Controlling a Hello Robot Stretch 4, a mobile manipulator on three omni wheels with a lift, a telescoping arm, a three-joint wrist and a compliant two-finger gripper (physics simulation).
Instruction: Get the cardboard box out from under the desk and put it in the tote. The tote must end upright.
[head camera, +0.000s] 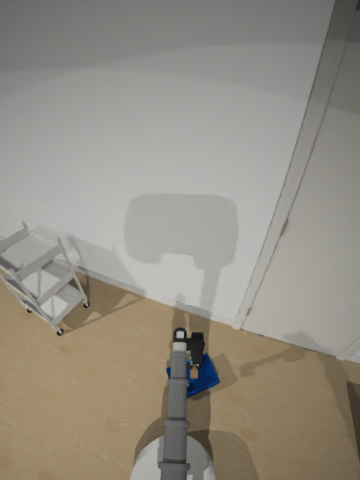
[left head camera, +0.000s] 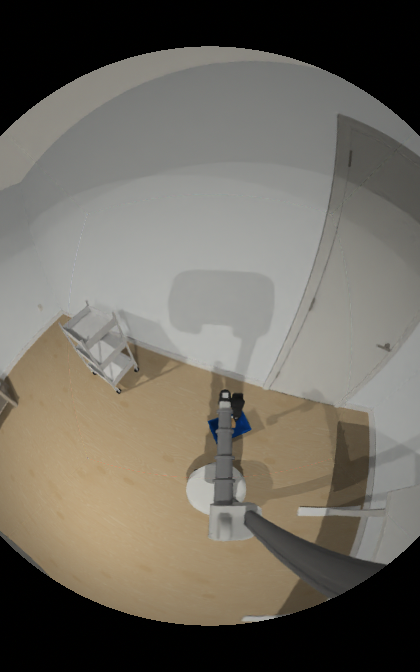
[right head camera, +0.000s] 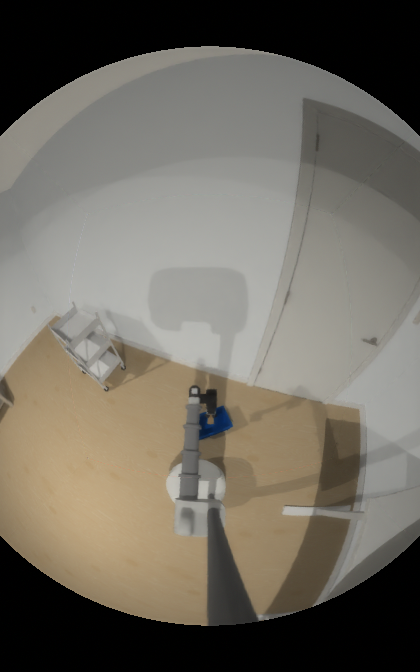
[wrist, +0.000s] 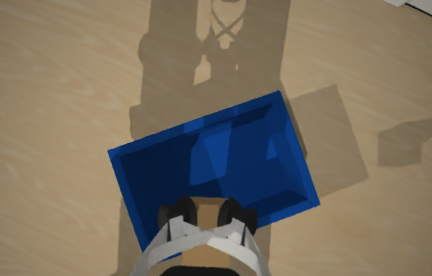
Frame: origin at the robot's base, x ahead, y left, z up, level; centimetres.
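Seen in the pictures: gripper, between the fingertips: (head camera: 194, 367) (wrist: 208, 213).
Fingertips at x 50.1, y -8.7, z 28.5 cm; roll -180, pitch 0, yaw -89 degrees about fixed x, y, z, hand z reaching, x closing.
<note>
A point is followed by its place in that frame.
The blue tote (head camera: 210, 379) {x 52.5, y -22.3, z -2.4 cm} (left head camera: 243, 427) (right head camera: 223, 424) (wrist: 195, 124) {x 59.8, y -5.7, z 9.3 cm} stands upright and open on the wooden floor, in front of the robot's base. My gripper (head camera: 194, 364) {x 50.1, y -8.7, z 28.5 cm} (wrist: 208, 213) {x 50.1, y -8.7, z 28.5 cm} is shut on the cardboard box (right head camera: 210, 420) (wrist: 206, 255) {x 46.6, y -8.8, z 29.6 cm}, a small brown box. In the wrist view the box and fingers overlap the tote's lower near side, with the box's far end over the tote's opening. The arm hides part of the tote in the head views. The exact height of the box above the tote is hard to tell. The desk cannot be made out.
A white three-shelf trolley (head camera: 40, 263) {x 90.4, y 91.4, z 65.8 cm} (left head camera: 100, 333) (right head camera: 84, 332) stands by the wall at the left. A closed door (head camera: 320, 250) {x 84.4, y -70.1, z 91.0 cm} (left head camera: 370, 280) (right head camera: 345, 270) is at the right. A white bar (left head camera: 320, 511) (right head camera: 305, 510) juts out over the floor at the lower right.
</note>
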